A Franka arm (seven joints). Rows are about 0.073 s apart.
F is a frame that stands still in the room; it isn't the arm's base.
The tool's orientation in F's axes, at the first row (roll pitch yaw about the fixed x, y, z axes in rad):
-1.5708, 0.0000, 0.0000
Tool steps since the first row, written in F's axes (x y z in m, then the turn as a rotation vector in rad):
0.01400, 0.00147, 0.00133, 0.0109, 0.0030, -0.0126
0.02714, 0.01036, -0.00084, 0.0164, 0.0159, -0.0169
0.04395, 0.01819, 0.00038, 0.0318, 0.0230, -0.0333
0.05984, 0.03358, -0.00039, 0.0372, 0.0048, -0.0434
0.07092, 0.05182, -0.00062, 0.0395, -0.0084, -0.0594
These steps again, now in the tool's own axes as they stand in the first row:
0.01400, -0.00133, 0.00147, 0.0109, 0.0126, 0.0030
0.02714, 0.00084, 0.01036, 0.0164, 0.0169, 0.0159
0.04395, -0.00038, 0.01819, 0.0318, 0.0333, 0.0230
0.05984, 0.00039, 0.03358, 0.0372, 0.0434, 0.0048
0.07092, 0.00062, 0.05182, 0.0395, 0.0594, -0.0084

